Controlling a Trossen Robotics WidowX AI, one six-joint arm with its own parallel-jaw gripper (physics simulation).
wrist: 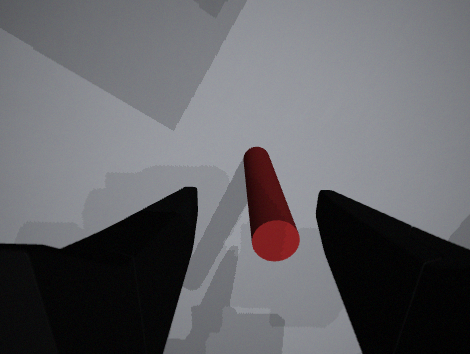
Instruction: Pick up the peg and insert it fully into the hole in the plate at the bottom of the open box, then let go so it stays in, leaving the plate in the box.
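Places are measured from the arm's base along level axes (x ahead, y down, z left), in millimetres.
Pixels of known places: gripper, between the fingertips: (pixel 257 201).
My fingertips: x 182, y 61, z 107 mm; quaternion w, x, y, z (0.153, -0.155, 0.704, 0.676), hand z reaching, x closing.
Behind a point stands the place of what it marks.
The red peg (pixel 265 200) @[z 103, x 181, y 55 mm] stands upright on the grey surface in the middle of the wrist view, its round top end towards the camera. My gripper (pixel 257 201) @[z 107, x 182, y 61 mm] is partly open, with one black finger on each side of the peg. A gap shows between the peg and each finger, a little wider on the left of the peg's top, so neither finger is seen touching it. The box, the plate and its hole do not show in the wrist view.
A large dark angular shadow (pixel 145 65) @[z 90, x 247, y 122 mm] lies on the grey surface (pixel 360 100) @[z 58, x 144, y 122 mm] at the upper left. The peg's slanting shadow (pixel 215 240) @[z 164, x 174, y 122 mm] and blocky shadows of the arm lie around and below the fingers.
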